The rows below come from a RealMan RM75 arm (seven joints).
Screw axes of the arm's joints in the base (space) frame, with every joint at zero. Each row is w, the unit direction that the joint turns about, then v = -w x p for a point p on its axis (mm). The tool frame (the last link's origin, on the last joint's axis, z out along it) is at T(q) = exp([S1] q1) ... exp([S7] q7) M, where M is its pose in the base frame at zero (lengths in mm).
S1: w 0 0 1 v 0.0 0.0 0.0
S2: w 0 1 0 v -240.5 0.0 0.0
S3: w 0 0 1 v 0.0 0.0 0.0
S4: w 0 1 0 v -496.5 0.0 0.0
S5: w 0 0 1 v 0.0 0.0 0.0
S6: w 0 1 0 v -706.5 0.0 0.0
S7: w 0 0 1 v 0.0 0.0 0.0
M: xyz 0.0 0.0 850.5 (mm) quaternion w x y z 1 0 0 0
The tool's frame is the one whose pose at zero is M.
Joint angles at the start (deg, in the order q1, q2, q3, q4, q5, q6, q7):
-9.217 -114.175 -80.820 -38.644 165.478 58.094 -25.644
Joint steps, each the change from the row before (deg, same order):
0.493 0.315 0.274 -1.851 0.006 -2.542 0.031
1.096 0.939 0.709 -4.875 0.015 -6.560 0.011
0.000 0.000 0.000 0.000 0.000 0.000 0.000
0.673 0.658 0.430 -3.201 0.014 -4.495 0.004
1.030 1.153 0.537 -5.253 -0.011 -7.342 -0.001
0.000 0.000 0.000 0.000 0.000 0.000 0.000
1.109 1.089 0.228 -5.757 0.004 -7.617 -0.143
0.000 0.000 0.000 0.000 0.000 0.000 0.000
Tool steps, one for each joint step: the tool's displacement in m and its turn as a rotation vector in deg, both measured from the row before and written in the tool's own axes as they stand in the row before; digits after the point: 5 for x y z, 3 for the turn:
0.00007 0.00008 0.00220 0.253 -1.204 -0.026
0.00166 0.00114 0.00640 0.398 -2.984 -0.001
0.00000 0.00000 0.00000 0.000 0.000 0.000
0.00139 0.00087 0.00381 0.301 -2.121 0.081
0.00381 0.00142 0.00550 0.533 -3.357 0.257
0.00000 0.00000 0.00000 0.000 0.000 0.000
0.00643 0.00258 0.00441 0.611 -3.126 0.093
0.00000 0.00000 0.00000 0.000 0.000 0.000

